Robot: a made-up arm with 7 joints. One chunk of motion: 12 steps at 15 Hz.
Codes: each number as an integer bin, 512 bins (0 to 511) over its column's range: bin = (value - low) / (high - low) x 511, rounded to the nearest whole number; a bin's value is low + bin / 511 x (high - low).
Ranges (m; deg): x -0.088..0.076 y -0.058..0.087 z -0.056..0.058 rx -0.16..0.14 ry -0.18..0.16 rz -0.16..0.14
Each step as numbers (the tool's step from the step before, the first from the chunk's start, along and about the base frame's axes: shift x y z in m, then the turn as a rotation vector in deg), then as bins.
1 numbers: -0.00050 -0.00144 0.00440 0.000 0.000 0.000
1 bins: 273 199 271 273 271 273
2 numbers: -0.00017 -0.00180 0.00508 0.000 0.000 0.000
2 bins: 274 198 274 273 271 273
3 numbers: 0.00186 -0.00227 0.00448 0.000 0.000 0.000
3 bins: 280 196 271 273 271 273
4 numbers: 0.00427 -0.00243 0.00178 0.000 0.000 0.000
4 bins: 287 196 259 273 271 273
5 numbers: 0.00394 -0.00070 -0.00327 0.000 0.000 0.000
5 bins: 286 202 236 273 271 273
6 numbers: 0.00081 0.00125 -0.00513 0.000 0.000 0.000
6 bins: 277 209 228 273 271 273
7 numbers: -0.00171 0.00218 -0.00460 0.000 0.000 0.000
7 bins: 269 212 230 273 271 273
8 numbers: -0.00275 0.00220 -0.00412 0.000 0.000 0.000
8 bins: 266 212 233 273 271 273
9 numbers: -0.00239 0.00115 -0.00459 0.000 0.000 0.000
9 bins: 267 208 230 273 271 273
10 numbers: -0.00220 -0.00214 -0.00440 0.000 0.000 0.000
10 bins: 267 197 231 273 271 273
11 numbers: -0.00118 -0.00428 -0.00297 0.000 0.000 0.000
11 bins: 271 189 238 273 271 273
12 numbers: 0.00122 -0.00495 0.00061 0.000 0.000 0.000
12 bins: 278 187 254 273 271 273
